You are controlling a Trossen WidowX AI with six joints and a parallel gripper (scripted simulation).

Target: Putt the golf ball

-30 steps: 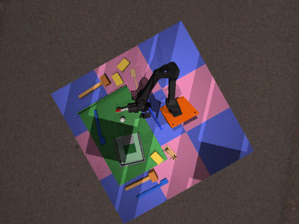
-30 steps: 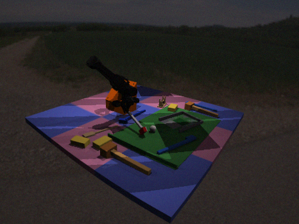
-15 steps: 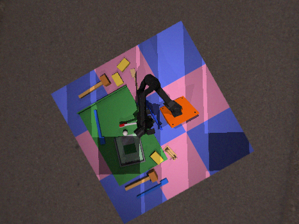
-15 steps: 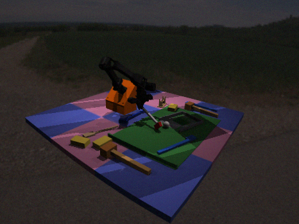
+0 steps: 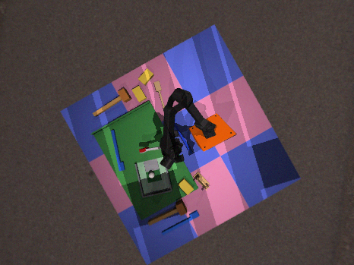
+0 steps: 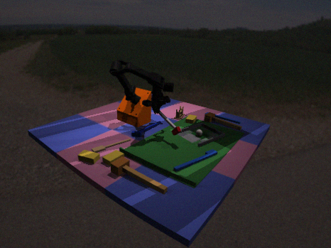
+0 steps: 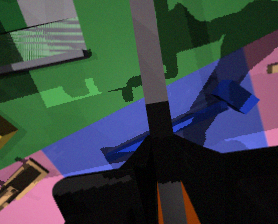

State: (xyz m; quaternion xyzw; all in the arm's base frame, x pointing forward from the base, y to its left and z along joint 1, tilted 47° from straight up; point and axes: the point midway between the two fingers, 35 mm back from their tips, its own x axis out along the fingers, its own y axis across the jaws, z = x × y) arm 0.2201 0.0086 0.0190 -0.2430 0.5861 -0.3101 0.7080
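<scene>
Right now the red putter is 11 cm ahead of my gripper tip and 2 cm to the right of it. Round my gripper tip: wooden spatula: 2 cm behind, 36 cm to the right, 12 cm below; white golf ball: 25 cm ahead, 15 cm to the left, 9 cm below; green mat: 26 cm ahead, 4 cm to the left, 12 cm below.
</scene>
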